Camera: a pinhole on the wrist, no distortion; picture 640 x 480 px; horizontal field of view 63.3 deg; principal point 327.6 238.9 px. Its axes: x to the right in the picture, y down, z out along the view. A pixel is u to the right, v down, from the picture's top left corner.
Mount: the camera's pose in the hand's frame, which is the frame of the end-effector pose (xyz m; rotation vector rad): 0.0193 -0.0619 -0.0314 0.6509 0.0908 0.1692
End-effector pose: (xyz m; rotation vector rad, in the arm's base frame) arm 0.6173 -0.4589 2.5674 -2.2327 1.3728 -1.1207
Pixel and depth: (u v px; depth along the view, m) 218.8 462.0 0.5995
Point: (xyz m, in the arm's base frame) 1.2021 -0.3793 2.2887
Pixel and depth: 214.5 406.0 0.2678
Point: 0.8915 -0.3998 2.5056
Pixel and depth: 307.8 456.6 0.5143
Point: 1.1311 -0.4674 2.3750
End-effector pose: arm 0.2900 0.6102 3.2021 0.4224 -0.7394 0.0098
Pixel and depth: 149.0 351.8 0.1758
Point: 0.2108 0.4277 3.2214
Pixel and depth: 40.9 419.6 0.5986
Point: -0.2244 0.1369 3.3035
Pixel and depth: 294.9 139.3 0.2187
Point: 0.2799 0.3523 3.2219
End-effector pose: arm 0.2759 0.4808 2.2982 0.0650 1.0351 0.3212
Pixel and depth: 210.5 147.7 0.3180
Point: 0.5078 0.2061 2.3327
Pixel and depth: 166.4 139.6 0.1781
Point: 0.3976 0.2931 2.3083
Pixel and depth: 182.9 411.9 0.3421
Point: 0.5671 0.3146 2.4540
